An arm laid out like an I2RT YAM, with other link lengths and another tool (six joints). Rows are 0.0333 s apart.
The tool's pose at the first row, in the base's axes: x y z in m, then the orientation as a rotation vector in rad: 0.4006, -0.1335, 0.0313, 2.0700, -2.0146, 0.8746
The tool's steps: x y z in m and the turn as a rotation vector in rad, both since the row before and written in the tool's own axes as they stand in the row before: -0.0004, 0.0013, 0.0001, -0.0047, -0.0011, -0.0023; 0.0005, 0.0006, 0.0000, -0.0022, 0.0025, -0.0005; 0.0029, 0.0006, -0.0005, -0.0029, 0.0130, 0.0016; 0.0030, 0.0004, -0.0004, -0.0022, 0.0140, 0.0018; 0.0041, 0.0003, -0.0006, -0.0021, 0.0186, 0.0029; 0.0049, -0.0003, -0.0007, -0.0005, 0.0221, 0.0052; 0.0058, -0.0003, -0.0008, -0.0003, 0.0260, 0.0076; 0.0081, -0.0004, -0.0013, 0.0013, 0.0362, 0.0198; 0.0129, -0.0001, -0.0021, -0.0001, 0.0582, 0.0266; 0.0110, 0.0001, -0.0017, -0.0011, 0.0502, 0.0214; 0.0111, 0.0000, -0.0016, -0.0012, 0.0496, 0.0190; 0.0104, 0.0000, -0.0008, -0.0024, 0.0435, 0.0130; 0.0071, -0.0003, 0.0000, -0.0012, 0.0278, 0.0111; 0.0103, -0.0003, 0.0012, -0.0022, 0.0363, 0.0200
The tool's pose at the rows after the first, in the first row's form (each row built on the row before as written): 0.3994, -0.1333, 0.0306, 2.0704, -2.0125, 0.8677; 0.3988, -0.1338, 0.0307, 2.0675, -2.0107, 0.8672; 0.3979, -0.1362, 0.0323, 2.0537, -2.0062, 0.8752; 0.3972, -0.1387, 0.0340, 2.0392, -2.0013, 0.8848; 0.3965, -0.1420, 0.0365, 2.0200, -1.9953, 0.8985; 0.3962, -0.1458, 0.0397, 1.9967, -1.9900, 0.9172; 0.3958, -0.1502, 0.0435, 1.9682, -1.9852, 0.9396; 0.3950, -0.1562, 0.0491, 1.9217, -1.9886, 0.9743; 0.3928, -0.1654, 0.0581, 1.8496, -1.9867, 1.0247; 0.3904, -0.1729, 0.0660, 1.7878, -1.9821, 1.0651; 0.3877, -0.1801, 0.0742, 1.7282, -1.9740, 1.1029; 0.3850, -0.1869, 0.0816, 1.6781, -1.9624, 1.1323; 0.3834, -0.1917, 0.0866, 1.6440, -1.9575, 1.1520; 0.3811, -0.1994, 0.0932, 1.5947, -1.9564, 1.1784
